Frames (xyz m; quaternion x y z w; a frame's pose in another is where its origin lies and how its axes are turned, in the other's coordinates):
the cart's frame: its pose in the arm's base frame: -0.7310 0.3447 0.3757 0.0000 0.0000 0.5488 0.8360
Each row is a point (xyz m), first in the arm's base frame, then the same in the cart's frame.
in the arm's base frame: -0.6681 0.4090 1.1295
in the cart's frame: 0.0840 -0.0321 0.7538
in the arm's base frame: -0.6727 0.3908 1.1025
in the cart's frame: 0.0655 -0.0352 0.7268
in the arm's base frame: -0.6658 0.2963 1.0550
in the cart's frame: -0.0185 -0.0791 0.6793
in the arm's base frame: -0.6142 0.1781 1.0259
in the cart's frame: -0.1064 -0.1734 0.6502
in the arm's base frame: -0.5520 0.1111 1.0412
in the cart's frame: -0.1431 -0.2571 0.6655
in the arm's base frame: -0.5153 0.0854 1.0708
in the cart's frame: -0.1521 -0.3010 0.6951
